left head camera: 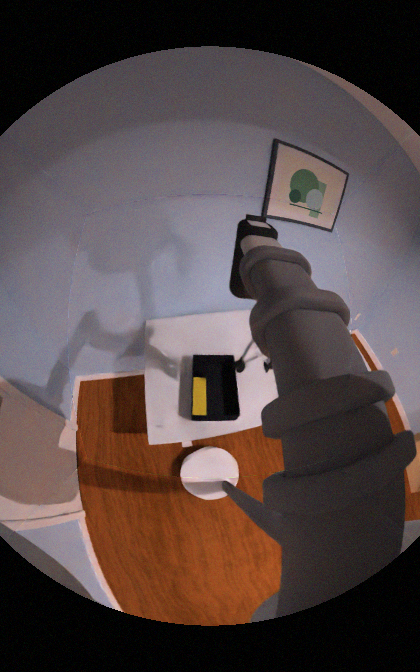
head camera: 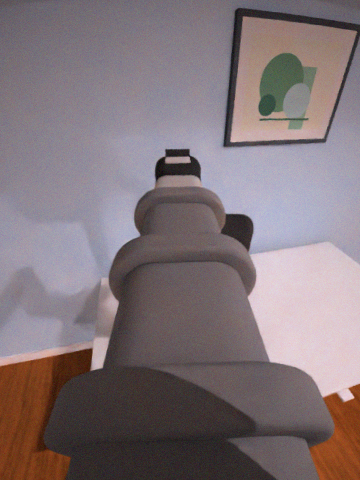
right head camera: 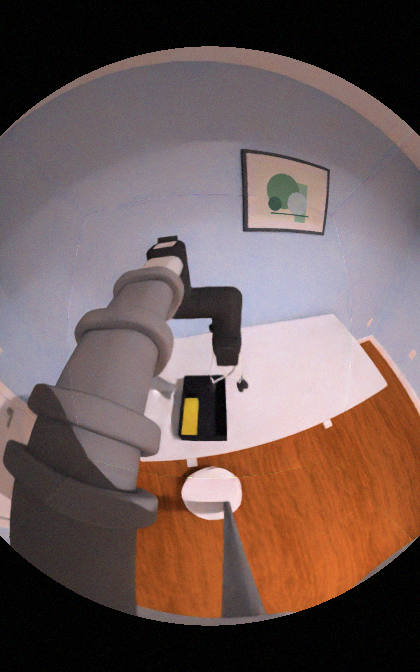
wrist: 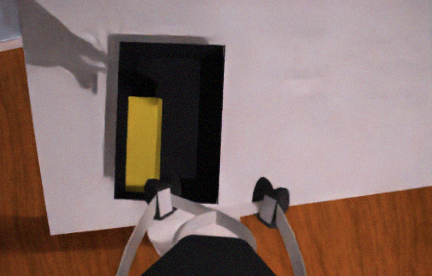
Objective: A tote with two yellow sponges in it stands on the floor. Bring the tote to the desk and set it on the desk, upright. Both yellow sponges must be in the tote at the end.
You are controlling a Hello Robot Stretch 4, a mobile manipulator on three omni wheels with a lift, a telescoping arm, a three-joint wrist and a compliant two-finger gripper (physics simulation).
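Frame: origin at the robot's base, x left, y back, z up, level; centimetres.
Where they show: gripper, fingertip midpoint: [wrist: 217, 189].
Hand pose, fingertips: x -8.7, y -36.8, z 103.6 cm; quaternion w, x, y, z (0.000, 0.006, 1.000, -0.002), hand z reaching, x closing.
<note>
Each offset is from my fingertips to the top centre of the thing. Level surfaces: height alone.
The black tote @(dz -24.4, dx +9.7, dy -6.6 cm) [left head camera: 231, 395] [right head camera: 221, 410] [wrist: 210, 125] stands upright on the white desk @(dz -34.4 cm) [head camera: 305, 310] [left head camera: 165, 400] [right head camera: 290, 385] [wrist: 325, 125], near its left end. One yellow block, a sponge @(dz -29.6, dx +16.3, dy +3.1 cm) [left head camera: 199, 396] [right head camera: 190, 416] [wrist: 143, 145], shows inside along the tote's left wall; a second sponge cannot be told apart. My gripper [left head camera: 254, 366] [right head camera: 227, 382] [wrist: 217, 189] is open, fingers apart with nothing between them. It hangs above the desk; in the wrist view its left fingertip overlaps the tote's near end and its right fingertip lies to the right of the tote. The arm hides tote and gripper in the head camera view.
A white round object [left head camera: 210, 462] [right head camera: 212, 482] is on the wooden floor [left head camera: 200, 555] [right head camera: 325, 505] in front of the desk. A blue wall with a framed picture [head camera: 231, 75] [left head camera: 269, 180] [right head camera: 245, 190] rises behind the desk. My telescoping arm [head camera: 185, 315] [left head camera: 320, 340] [right head camera: 117, 355] reaches towards the wall.
</note>
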